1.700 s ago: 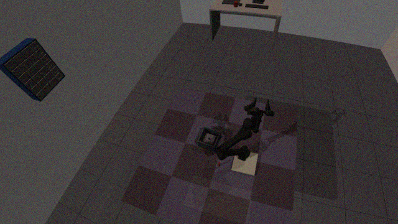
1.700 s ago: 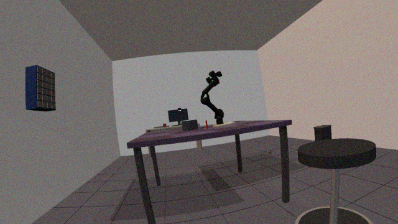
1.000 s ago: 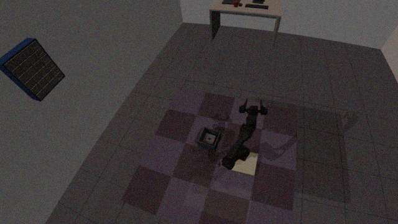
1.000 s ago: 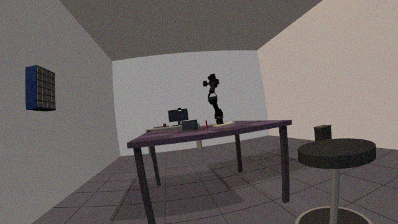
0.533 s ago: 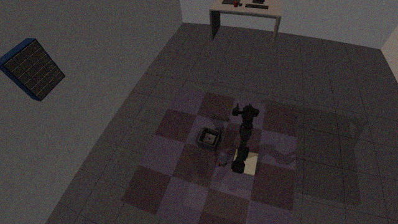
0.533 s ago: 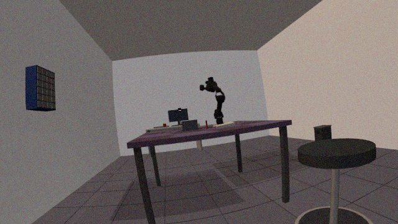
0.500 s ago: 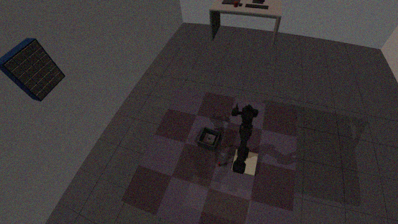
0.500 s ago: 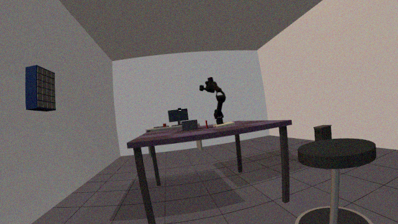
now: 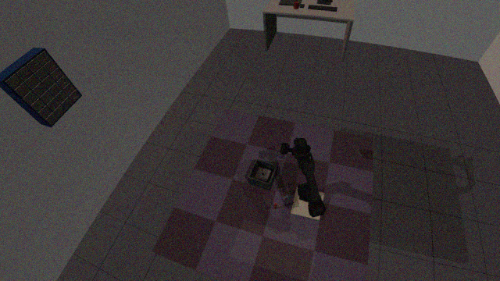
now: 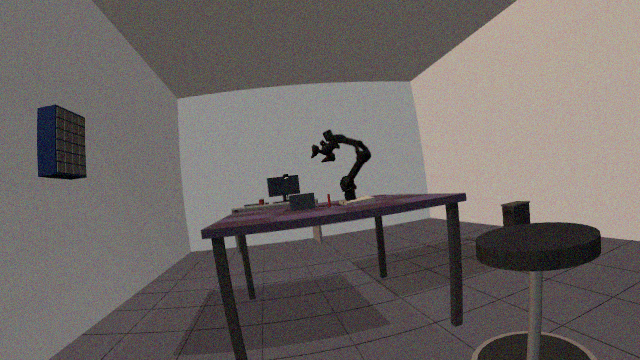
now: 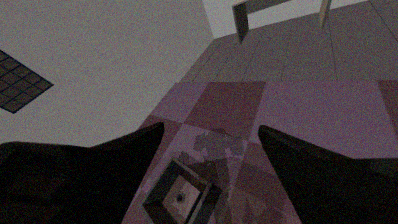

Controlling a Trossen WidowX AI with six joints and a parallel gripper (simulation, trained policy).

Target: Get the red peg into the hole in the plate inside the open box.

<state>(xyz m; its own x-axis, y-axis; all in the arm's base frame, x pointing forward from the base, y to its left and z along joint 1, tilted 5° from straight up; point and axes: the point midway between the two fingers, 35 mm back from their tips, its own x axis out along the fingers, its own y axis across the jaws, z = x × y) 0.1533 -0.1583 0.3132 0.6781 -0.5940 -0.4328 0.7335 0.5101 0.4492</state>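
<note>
Now: gripper tip 31 cm to the right of the red peg, 28 cm above it and 4 cm past it. Also, from my gripper tip: plate 28 cm below, 14 cm to the left, 13 cm ahead; then box 30 cm below, 14 cm to the left, 13 cm ahead.
</note>
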